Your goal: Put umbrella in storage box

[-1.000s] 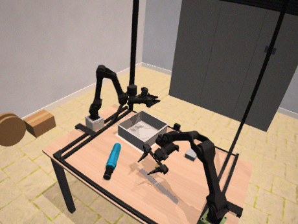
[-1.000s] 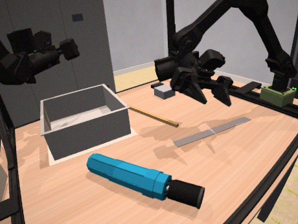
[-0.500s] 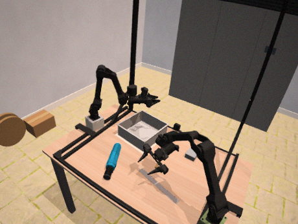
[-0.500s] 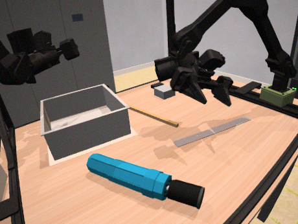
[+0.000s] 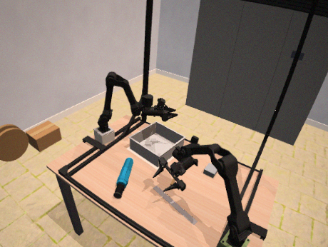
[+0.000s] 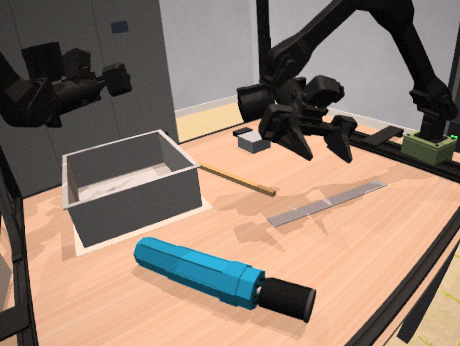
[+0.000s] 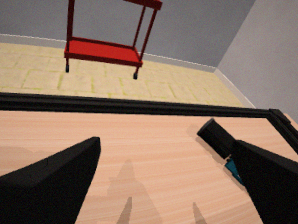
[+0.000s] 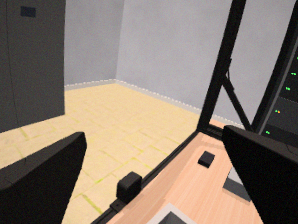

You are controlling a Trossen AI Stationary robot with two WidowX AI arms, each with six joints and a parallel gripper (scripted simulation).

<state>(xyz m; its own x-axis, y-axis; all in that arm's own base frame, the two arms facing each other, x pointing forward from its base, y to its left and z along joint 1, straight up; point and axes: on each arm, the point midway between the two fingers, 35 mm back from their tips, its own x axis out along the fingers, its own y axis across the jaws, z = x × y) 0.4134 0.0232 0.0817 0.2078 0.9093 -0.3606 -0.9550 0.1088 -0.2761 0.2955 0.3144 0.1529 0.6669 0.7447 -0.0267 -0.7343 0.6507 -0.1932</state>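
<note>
The folded umbrella is 430 mm ahead of my right hand, 80 mm to the left of it and 220 mm below it. From my right hand the other things lie so: thin wooden stick: 120 mm ahead, 220 mm to the left, 240 mm below; grey storage box: 100 mm ahead, 10 mm to the right, 200 mm below; grey block: 370 mm to the left, 230 mm below.
</note>
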